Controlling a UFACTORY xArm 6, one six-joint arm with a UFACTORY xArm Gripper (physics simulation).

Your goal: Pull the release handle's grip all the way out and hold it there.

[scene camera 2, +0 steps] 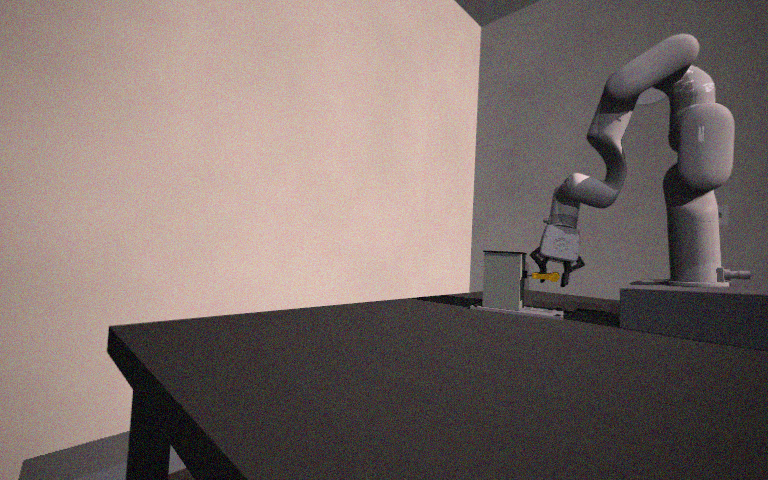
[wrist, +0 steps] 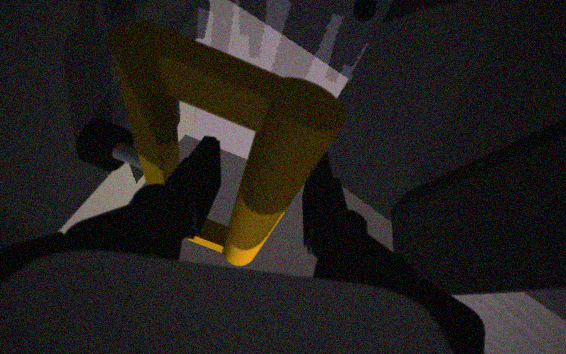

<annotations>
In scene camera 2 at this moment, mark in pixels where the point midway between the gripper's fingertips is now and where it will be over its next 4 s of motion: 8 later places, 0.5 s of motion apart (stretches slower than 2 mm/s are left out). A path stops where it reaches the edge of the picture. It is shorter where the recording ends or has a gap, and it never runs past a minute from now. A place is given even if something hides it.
My gripper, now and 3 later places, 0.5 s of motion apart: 552, 284; 552, 288; 560, 286; 575, 288
</annotations>
